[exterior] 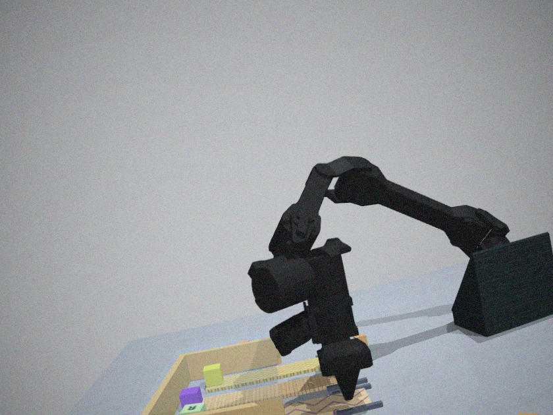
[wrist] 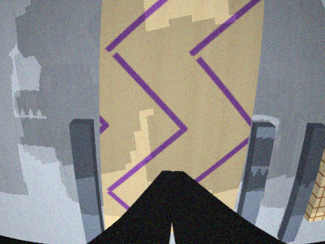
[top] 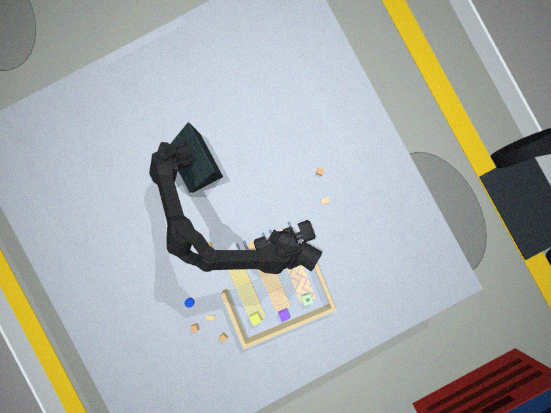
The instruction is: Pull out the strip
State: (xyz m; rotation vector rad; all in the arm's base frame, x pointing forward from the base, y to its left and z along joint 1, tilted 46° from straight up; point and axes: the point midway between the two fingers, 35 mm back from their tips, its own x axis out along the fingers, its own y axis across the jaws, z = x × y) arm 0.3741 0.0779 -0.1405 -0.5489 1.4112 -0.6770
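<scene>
Right now the labelled cube is 22 cm ahead of my gripper tip, 2 cm to the right of it and 2 cm above it. The rest, counted from my gripper tip: orange grid strip: 9 cm ahead, 10 cm to the right; blue disc: 6 cm ahead, 38 cm to the right.
</scene>
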